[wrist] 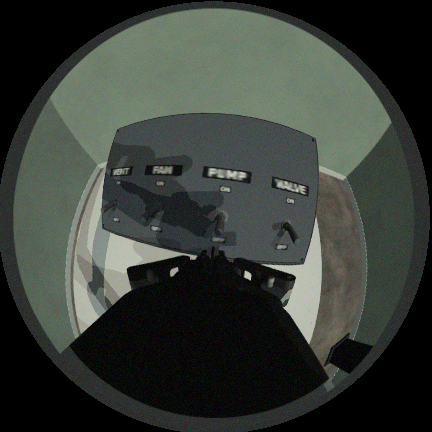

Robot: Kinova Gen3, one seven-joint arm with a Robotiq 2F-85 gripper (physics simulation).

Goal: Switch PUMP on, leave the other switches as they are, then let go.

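Places are measured from the arm's base along level axes (x ahead, y right, z down), in centimetres.
Pixels of known places: gripper, between the fingertips: (212, 253).
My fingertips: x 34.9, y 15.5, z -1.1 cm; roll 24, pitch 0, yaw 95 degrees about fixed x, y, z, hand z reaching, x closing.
Note:
For each thing: its top centre in the pictures, then the offset to it from my fingertips. Level surfaces: height alone.
- PUMP switch, centre of its top: (220, 218) dy +1.2, dx +4.4, dz -0.8 cm
- VALVE switch, centre of its top: (297, 229) dy +13.0, dx +2.0, dz -0.8 cm
- FAN switch, centre of its top: (144, 208) dy -10.5, dx +6.9, dz -0.8 cm
- VENT switch, centre of its top: (103, 202) dy -22.3, dx +9.3, dz -0.8 cm
- pale surface, height of its surface: dz +12.3 cm
The dark grey switch panel (210, 142) fills the middle of the wrist view. The PUMP switch (220, 224) is a small lever between its ON label (225, 189) and its lower label (218, 240); it appears to slant down toward the lower label, but it is blurred. My gripper (212, 253) is shut and empty. Its fingertips show just below the PUMP switch's lower label, over the panel's lower edge, and appear apart from the lever. Their distance from the panel face is hard to tell.
The VALVE switch (289, 230) is to the right, its lever slanting down. The FAN switch (153, 215) and VENT switch (110, 206) are to the left, dim in the arm's shadow. A pale surface (302, 295) lies below the panel, and a dark object (350, 353) shows at lower right.

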